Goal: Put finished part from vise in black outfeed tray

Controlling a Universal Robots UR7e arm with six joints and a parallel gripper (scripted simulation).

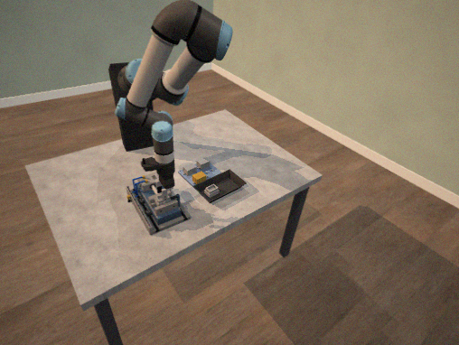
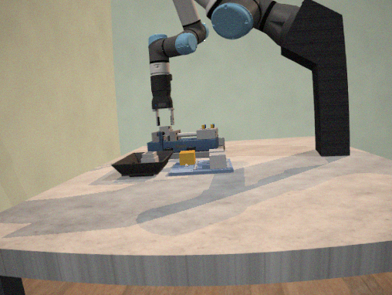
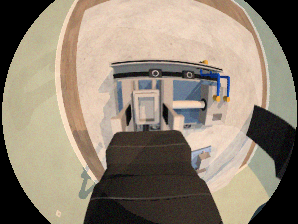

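My gripper is now 6 cm past the vise, 3 cm to the right of it and 10 cm above it. Also, from my hand: blue plate 2 cm behind, 34 cm to the left, 13 cm below; yellow block 1 cm ahead, 28 cm to the left, 11 cm below.
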